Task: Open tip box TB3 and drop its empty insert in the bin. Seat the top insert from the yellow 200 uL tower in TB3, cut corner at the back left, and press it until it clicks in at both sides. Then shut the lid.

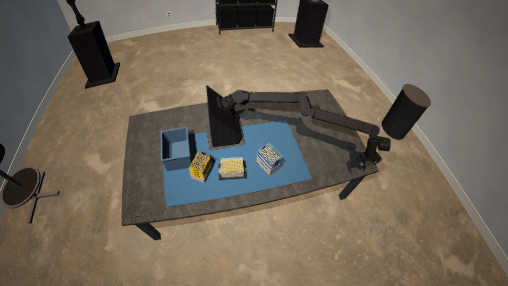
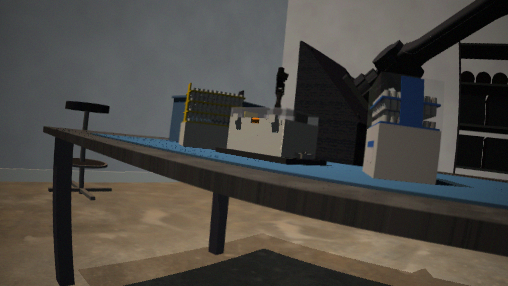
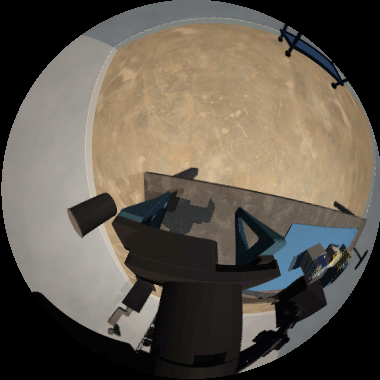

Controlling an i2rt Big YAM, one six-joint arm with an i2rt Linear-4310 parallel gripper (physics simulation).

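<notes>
A pale tip box [image 1: 232,173] [image 2: 255,136], taken as TB3, stands on a dark base mid-mat, with clear lid down and an orange mark on its front. A yellow grid insert [image 1: 232,165] shows through the lid. The yellow tower [image 1: 201,165] [image 2: 215,107] of stacked inserts stands on a pale box to its left. The blue bin [image 1: 177,164] [image 2: 177,117] is behind the tower; its floor shows no insert. My gripper [image 1: 368,164] [image 3: 204,202] is open and empty at the table's right end, far from the boxes. The cut corner cannot be made out.
A blue-striped tower [image 1: 270,159] [image 2: 402,152] stands right of the tip box on the blue mat [image 1: 295,167] [image 3: 295,245]. A tall dark wedge [image 1: 224,122] [image 2: 327,100] rises behind the mat, by the arm's mount. A dark cylinder [image 1: 406,112] [image 3: 92,214] is beyond the table's right end.
</notes>
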